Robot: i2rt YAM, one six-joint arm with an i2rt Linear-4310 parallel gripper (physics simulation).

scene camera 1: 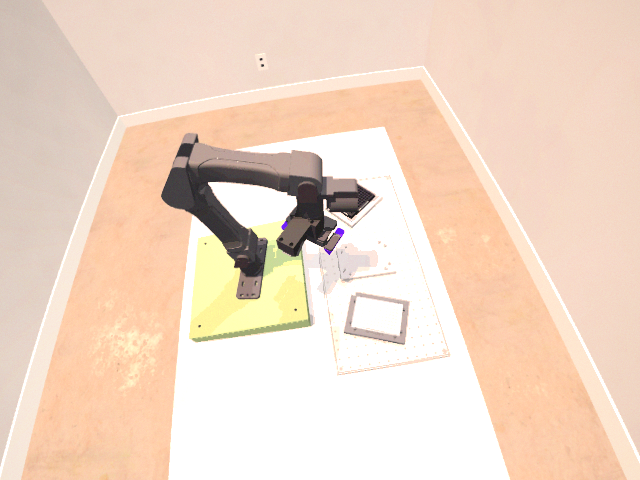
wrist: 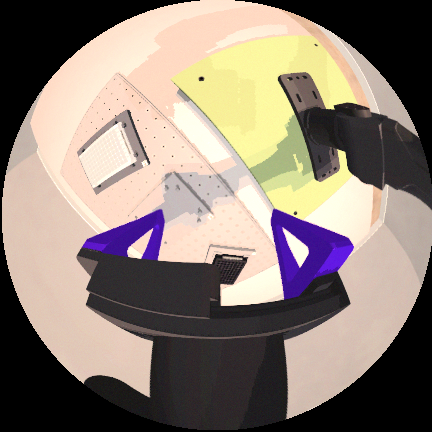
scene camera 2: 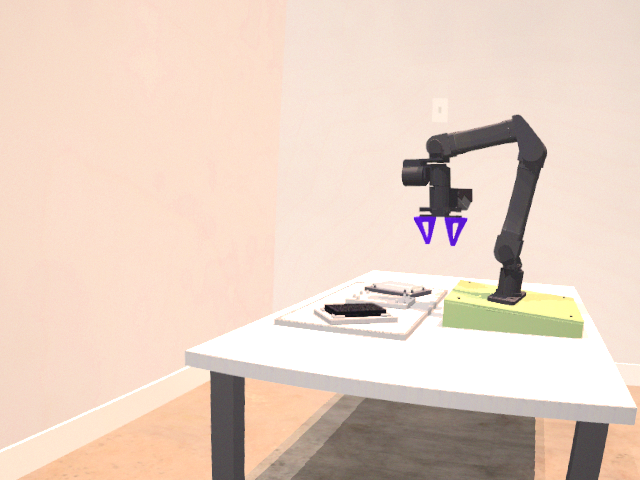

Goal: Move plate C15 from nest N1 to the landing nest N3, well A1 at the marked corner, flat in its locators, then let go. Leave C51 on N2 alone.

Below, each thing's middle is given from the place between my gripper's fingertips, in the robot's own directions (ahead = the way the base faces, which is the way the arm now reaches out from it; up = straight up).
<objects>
Now: hand 16 cm short of the translucent white gridded plate [scene camera 1: 369, 314], 14 cm to the left of it and 14 cm above it. Also, from my hand: black gridded tray [scene camera 2: 356, 309] 11 cm ahead, 27 cm to the left, 14 cm below; nest locator posts [scene camera 1: 400, 339] 16 cm ahead, 14 cm to the right, 15 cm below.
</objects>
